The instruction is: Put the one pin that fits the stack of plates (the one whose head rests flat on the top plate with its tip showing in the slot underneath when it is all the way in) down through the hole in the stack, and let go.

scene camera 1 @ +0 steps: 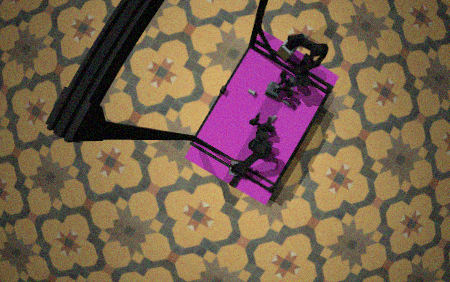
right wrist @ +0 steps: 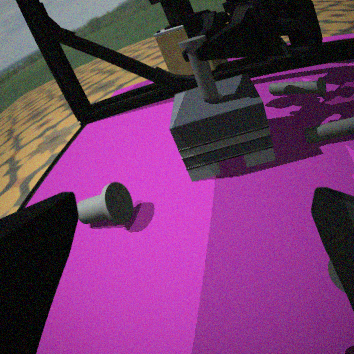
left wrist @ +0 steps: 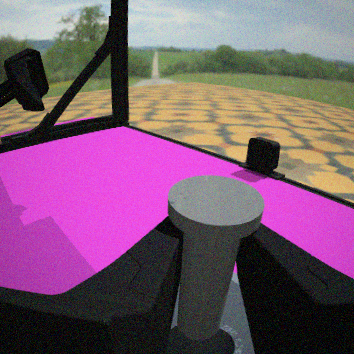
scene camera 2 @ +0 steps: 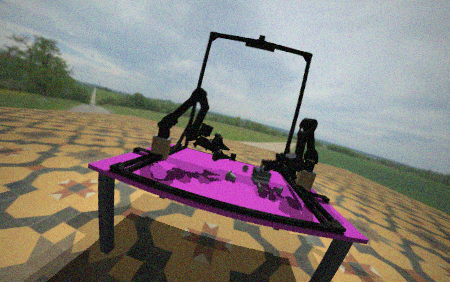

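The grey stack of plates (scene camera 1: pixel 271 90) (scene camera 2: pixel 260 176) (right wrist: pixel 225 142) stands on the magenta table. My left gripper (scene camera 1: pixel 281 85) (left wrist: pixel 208 225) (right wrist: pixel 190 56) is shut on a grey pin (left wrist: pixel 202 285) (right wrist: pixel 202 75) with a wide flat head, just under the head. The pin is near upright, head well above the top plate. Its lower end is at the dark hole in the top plate; whether the tip is inside I cannot tell. My right gripper (scene camera 1: pixel 264 121) (scene camera 2: pixel 229 153) (right wrist: pixel 198 203) is open and empty, apart from the stack. The slot's inside is in shadow.
A loose pin (scene camera 1: pixel 252 92) (scene camera 2: pixel 245 168) (right wrist: pixel 95 209) lies left of the stack in the right wrist view. Two more pins, one (right wrist: pixel 297 88) behind the other (right wrist: pixel 338 128), lie to its right. Another pin (scene camera 2: pixel 230 176) lies near my right gripper. A black frame borders the table.
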